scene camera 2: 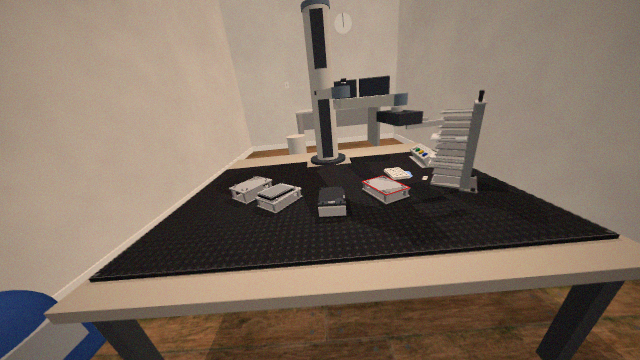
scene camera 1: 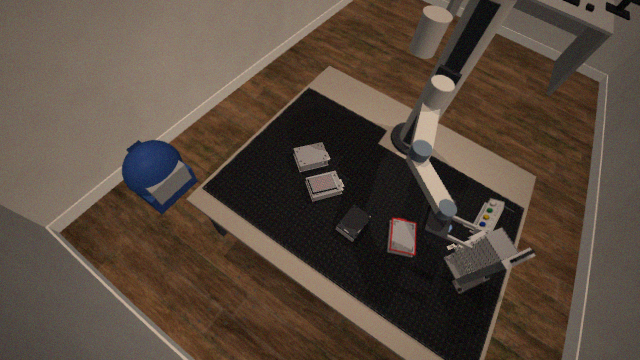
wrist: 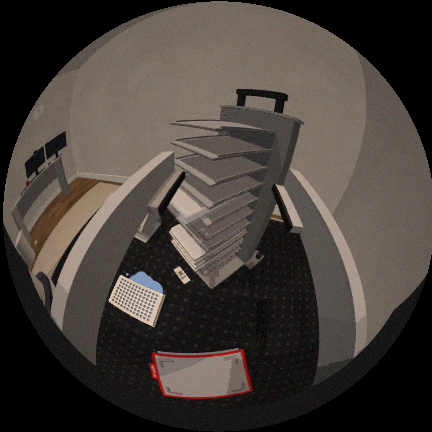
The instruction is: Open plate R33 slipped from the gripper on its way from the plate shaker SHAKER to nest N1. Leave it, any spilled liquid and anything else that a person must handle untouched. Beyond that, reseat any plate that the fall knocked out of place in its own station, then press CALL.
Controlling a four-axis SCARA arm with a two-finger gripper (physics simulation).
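Places are measured from the arm's base along level axes (x back, y left, z down), in centimetres.
Where they show: gripper, fingertip midpoint: (scene camera 2: pixel 435 120) (scene camera 1: pixel 473 237) (wrist: pixel 230 168); arm's base, link origin: (scene camera 2: pixel 328 159) (scene camera 1: pixel 410 140).
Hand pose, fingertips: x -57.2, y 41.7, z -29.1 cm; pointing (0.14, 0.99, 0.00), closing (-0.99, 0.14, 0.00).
Things, the pixels of their top centre, and the offset from my fingertips. "pt": a spot on its surface instead.
- pale plate, top centre: (wrist: pixel 204 185) (scene camera 2: pixel 448 135) dy +9.0, dx +4.5, dz +7.2 cm
- fallen open plate, top centre: (wrist: pixel 133 298) (scene camera 2: pixel 396 172) dy -8.3, dx +15.4, dz +26.4 cm
- blue liquid, top centre: (wrist: pixel 140 290) (scene camera 1: pixel 441 225) dy -5.4, dx +15.2, dz +27.7 cm
- button panel, top centre: (scene camera 1: pixel 494 214) (scene camera 2: pixel 423 147) dy +13.1, dx +31.6, dz +19.4 cm
- red-edged nest, top centre: (wrist: pixel 201 379) (scene camera 2: pixel 384 183) (scene camera 1: pixel 404 235) dy -20.2, dx -3.4, dz +23.2 cm
- dark-topped device, surface spot: (scene camera 2: pixel 332 197) (scene camera 1: pixel 352 224) pt dy -43.1, dx -13.8, dz +22.3 cm
- plate-bearing station, top centre: (scene camera 2: pixel 278 190) (scene camera 1: pixel 324 182) dy -65.8, dx -2.6, dz +22.6 cm
- pale nest, top centre: (scene camera 2: pixel 250 181) (scene camera 1: pixel 311 152) dy -80.9, dx +7.6, dz +21.2 cm
- small tag, surface spot: (wrist: pixel 181 275) (scene camera 2: pixel 424 177) pt dy +2.4, dx +7.5, dz +27.6 cm
My gripper (scene camera 1: pixel 476 237) (scene camera 2: pixel 439 121) (wrist: pixel 230 168) is shut with nothing between its fingertips, which stand apart even so. It hangs at upper-shelf height in front of the plate hotel (scene camera 1: pixel 501 244) (scene camera 2: pixel 474 145) (wrist: pixel 285 150). A pale plate (wrist: pixel 187 204) sits at a middle hotel level and appears to stick out; several plates are stacked lower. The fallen open plate (scene camera 2: pixel 396 173) (wrist: pixel 136 301) lies on the mat, partly over blue liquid (scene camera 1: pixel 449 228) (scene camera 2: pixel 408 174) (wrist: pixel 147 282). My gripper head hides that plate in scene camera 1. The button panel (scene camera 1: pixel 488 216) (scene camera 2: pixel 422 155) has coloured buttons; the CALL label is unreadable.
A red-edged nest (scene camera 1: pixel 403 237) (scene camera 2: pixel 385 185) (wrist: pixel 202 375) stands near the fallen plate. A dark-topped device (scene camera 1: pixel 354 221) (scene camera 2: pixel 332 197) is beyond it. Farther left are a plate-bearing station (scene camera 1: pixel 325 195) (scene camera 2: pixel 280 200) and a pale nest (scene camera 1: pixel 311 154) (scene camera 2: pixel 251 187). A small tag (scene camera 2: pixel 425 178) (wrist: pixel 181 275) lies before the hotel.
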